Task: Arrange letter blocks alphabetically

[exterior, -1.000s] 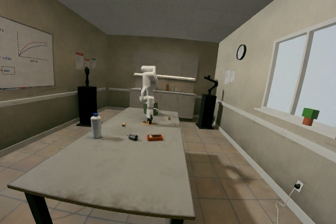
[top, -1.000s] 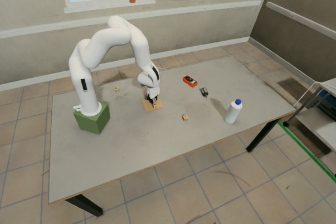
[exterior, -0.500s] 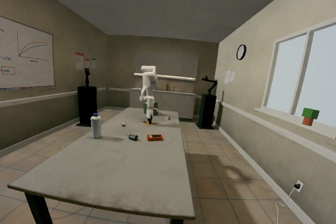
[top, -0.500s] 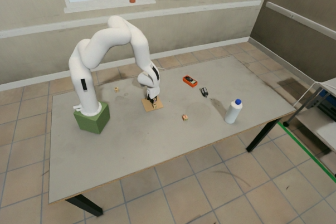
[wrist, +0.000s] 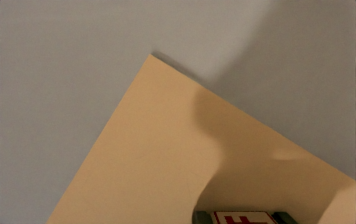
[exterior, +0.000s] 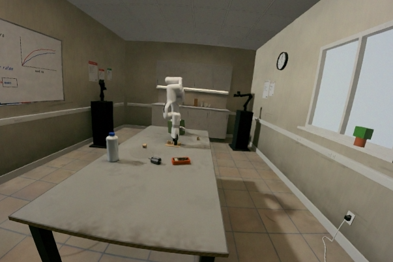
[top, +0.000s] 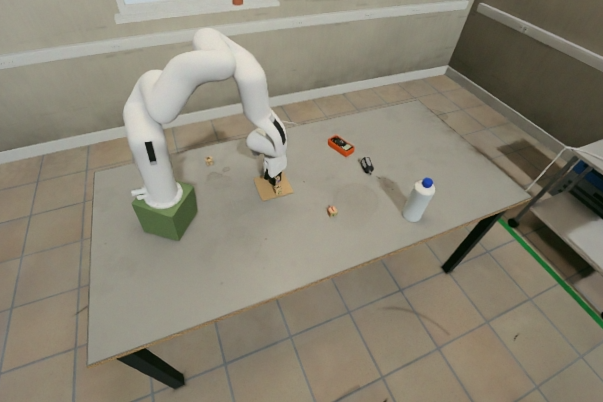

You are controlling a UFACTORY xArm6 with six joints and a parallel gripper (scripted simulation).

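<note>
My hand is 2 cm past the tan mat, 1 cm to the left of it and 2 cm above it. Also, from my hand: white bottle 43 cm ahead, 40 cm to the right, 7 cm above; orange meter 39 cm ahead, 8 cm to the left, 1 cm below; small black object 42 cm ahead, 11 cm to the right.
</note>
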